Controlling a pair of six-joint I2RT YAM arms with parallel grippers.
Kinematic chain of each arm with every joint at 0, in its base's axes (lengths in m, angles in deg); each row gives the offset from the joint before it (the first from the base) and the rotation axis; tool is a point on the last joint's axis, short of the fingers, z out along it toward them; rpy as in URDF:
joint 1: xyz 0 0 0.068 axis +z
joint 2: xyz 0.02 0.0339 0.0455 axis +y
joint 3: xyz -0.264 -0.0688 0 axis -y
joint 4: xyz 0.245 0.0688 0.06 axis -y
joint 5: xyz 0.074 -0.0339 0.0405 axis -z
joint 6: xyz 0.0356 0 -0.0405 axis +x
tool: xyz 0 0 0 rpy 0 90 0
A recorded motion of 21 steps. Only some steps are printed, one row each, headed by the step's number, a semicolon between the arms.
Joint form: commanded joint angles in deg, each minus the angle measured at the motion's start. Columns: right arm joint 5, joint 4, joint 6, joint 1, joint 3, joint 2; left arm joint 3, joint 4, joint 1, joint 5, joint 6, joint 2.
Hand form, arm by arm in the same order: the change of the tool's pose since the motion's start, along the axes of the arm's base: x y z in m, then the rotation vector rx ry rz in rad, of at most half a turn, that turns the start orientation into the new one. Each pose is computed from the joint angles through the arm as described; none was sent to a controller.
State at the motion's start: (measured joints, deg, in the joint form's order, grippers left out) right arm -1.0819 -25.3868 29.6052 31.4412 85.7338 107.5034; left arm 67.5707 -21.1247 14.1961 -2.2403 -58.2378 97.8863
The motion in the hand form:
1: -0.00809 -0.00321 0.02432 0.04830 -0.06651 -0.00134; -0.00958 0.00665 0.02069 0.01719 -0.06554 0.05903
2: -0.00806 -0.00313 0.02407 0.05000 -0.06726 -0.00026; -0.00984 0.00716 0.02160 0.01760 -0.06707 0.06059
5: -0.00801 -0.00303 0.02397 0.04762 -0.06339 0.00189; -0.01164 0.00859 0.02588 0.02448 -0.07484 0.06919
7: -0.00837 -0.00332 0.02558 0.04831 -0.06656 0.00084; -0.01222 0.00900 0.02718 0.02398 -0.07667 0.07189
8: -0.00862 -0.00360 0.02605 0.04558 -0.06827 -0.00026; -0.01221 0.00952 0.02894 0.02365 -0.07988 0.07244
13: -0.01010 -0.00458 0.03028 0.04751 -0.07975 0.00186; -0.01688 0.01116 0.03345 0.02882 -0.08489 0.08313
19: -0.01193 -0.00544 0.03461 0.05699 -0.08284 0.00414; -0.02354 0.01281 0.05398 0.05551 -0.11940 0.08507
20: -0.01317 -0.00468 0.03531 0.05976 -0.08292 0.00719; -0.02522 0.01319 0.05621 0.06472 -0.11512 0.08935
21: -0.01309 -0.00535 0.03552 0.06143 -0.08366 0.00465; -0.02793 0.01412 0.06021 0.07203 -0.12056 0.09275
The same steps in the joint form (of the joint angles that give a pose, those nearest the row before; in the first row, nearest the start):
1: -0.06 1.66 0.45 0.20 -0.65 -3.70; -0.33 0.47 1.27 -1.36 -1.62 -3.66
2: -0.15 1.83 0.45 0.20 -0.74 -3.71; -0.25 0.38 1.36 -1.36 -1.62 -3.75
5: -0.24 1.48 0.37 0.20 -0.57 -3.62; -0.07 0.12 1.62 -1.71 -1.62 -4.37
7: -0.15 1.39 0.36 0.20 -0.48 -3.79; 0.02 -0.05 1.71 -1.71 -1.70 -4.55
8: 0.03 1.31 0.28 0.20 -0.48 -3.88; 0.28 -0.23 1.80 -1.63 -1.70 -4.63
13: 0.11 1.30 0.01 0.20 -0.48 -4.50; 0.02 -0.76 2.24 -1.89 -1.70 -5.77
19: -0.24 1.04 0.19 0.20 -0.39 -5.11; 1.42 -2.34 2.77 -2.33 -0.74 -8.32
20: -0.32 1.04 0.28 0.37 -0.48 -5.28; 1.60 -2.95 2.85 -2.85 -0.48 -8.67
21: -0.32 1.13 0.36 0.29 -0.57 -5.37; 1.69 -3.31 3.12 -3.03 -0.21 -9.37

